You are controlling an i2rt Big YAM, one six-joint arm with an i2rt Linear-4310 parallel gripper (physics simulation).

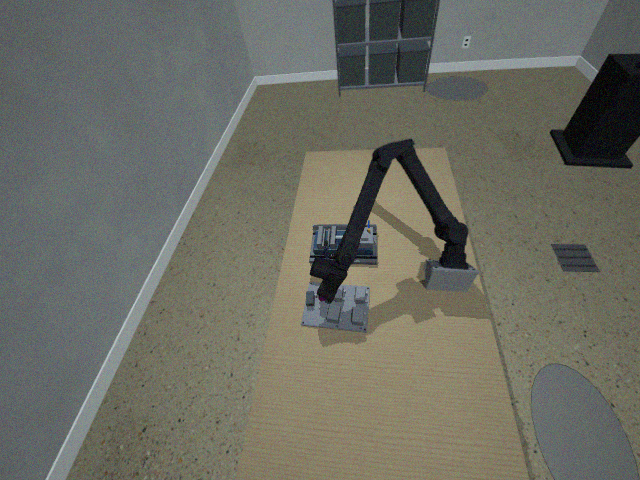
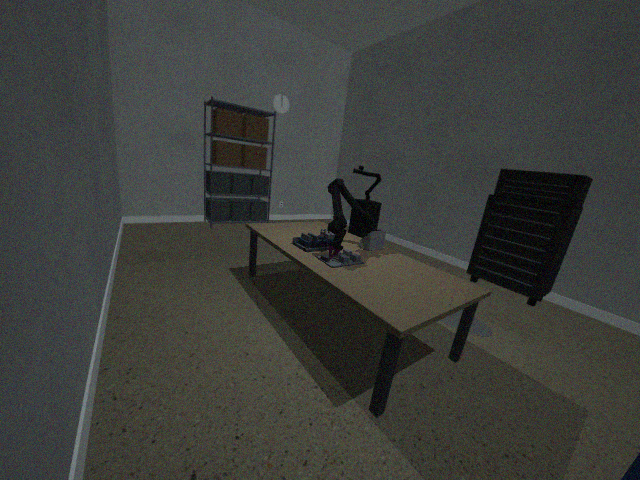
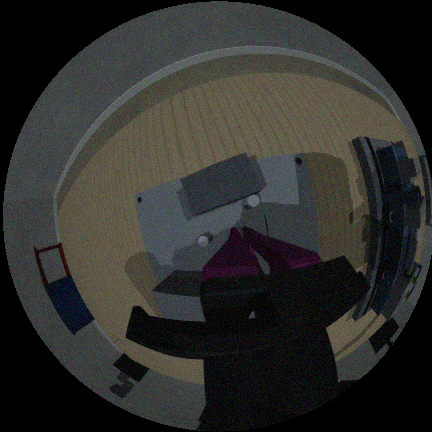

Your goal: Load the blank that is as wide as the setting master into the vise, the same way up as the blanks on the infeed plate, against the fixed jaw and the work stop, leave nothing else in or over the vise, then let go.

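The infeed plate [image 1: 314, 317] [image 2: 330, 264] [image 3: 281, 176] carries several grey blanks. One blank [image 1: 310, 298] [image 3: 222, 185] lies near the plate's edge; another blank [image 1: 357, 314] lies at the far corner. Two pale round pins [image 3: 202, 240] [image 3: 253, 200] stand beside the first blank. My gripper [image 1: 322, 298] [image 2: 332, 252] [image 3: 237, 232] is low over the plate, its purple fingertips almost together on a small pin, mostly hidden; what the pin belongs to is unclear. The blue-grey vise [image 1: 343, 249] [image 3: 394, 215] is beside the plate, partly behind my arm. Which block is the setting master is unclear.
The wooden table [image 1: 382, 392] [image 2: 392, 279] bears the plate, the vise and the arm's grey base block [image 1: 448, 277] [image 2: 373, 240]. A shelf rack [image 2: 274, 155] stands by the far wall. A blue bin [image 3: 69, 304] shows beyond the table edge.
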